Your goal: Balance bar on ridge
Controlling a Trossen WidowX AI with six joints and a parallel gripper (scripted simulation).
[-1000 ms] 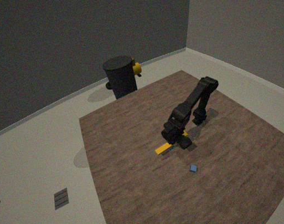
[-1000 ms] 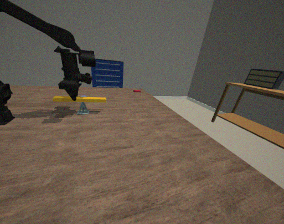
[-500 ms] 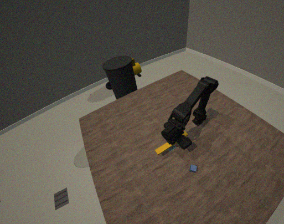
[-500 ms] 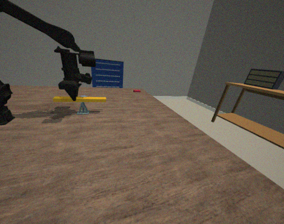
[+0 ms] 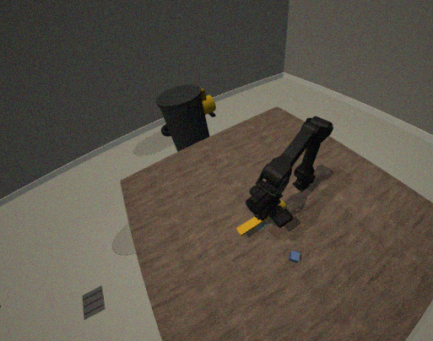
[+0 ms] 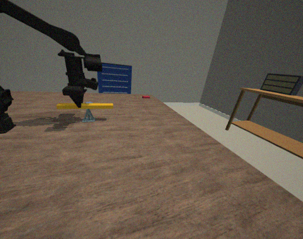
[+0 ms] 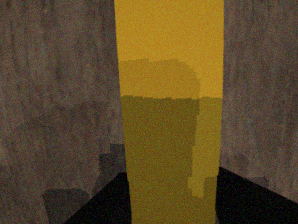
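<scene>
The yellow bar lies 3 cm ahead of my gripper tip. From my gripper tip the other things lie so: small blue cube 19 cm to the left, 6 cm below, 1 cm ahead; then small red block 47 cm ahead, 45 cm to the left, 6 cm below.
</scene>
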